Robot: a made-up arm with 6 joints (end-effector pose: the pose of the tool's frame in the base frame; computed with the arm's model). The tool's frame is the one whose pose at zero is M.
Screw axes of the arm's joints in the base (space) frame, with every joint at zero. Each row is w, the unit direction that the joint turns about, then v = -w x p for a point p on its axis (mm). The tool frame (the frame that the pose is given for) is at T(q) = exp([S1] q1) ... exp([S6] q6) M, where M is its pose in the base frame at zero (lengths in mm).
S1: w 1 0 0 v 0.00 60.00 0.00
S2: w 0 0 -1 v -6.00 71.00 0.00
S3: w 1 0 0 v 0.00 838.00 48.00
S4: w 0 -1 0 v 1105.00 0.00 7.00
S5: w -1 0 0 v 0.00 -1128.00 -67.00
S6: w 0 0 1 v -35.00 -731.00 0.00
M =
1 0 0 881.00
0 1 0 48.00
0 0 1 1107.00
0 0 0 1
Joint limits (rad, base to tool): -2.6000..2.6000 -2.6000..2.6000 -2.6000..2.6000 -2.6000..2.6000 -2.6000..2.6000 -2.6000..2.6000
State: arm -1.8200 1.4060 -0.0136 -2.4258 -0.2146 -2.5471
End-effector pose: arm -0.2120 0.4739 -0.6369 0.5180 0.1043 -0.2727 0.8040
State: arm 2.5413 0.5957 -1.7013 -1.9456 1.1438 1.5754
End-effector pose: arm -0.5006 -0.4225 -0.5942 0.3700 -0.3033 -0.4095 -0.7768
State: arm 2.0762 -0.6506 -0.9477 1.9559 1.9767 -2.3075
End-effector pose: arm -0.7081 -1.2186 -0.3515 0.7074 -0.1155 0.0384 0.6962
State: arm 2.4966 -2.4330 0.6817 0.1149 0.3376 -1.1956
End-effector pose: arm -0.2765 -1.2574 -0.2739 0.2521 0.7777 -0.4630 0.3424
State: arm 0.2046 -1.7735 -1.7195 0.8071 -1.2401 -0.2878
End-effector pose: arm -0.9179 0.1720 0.7189 0.3998 -0.0411 -0.2957 0.8666
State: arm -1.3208 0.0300 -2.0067 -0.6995 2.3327 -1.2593
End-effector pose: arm 0.7092 0.7522 0.5312 0.8164 0.4155 -0.0873 -0.3915
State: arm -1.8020 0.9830 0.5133 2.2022 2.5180 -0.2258
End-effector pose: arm -0.7876 1.5219 -0.4646 0.4817 -0.0082 0.6237 0.6155
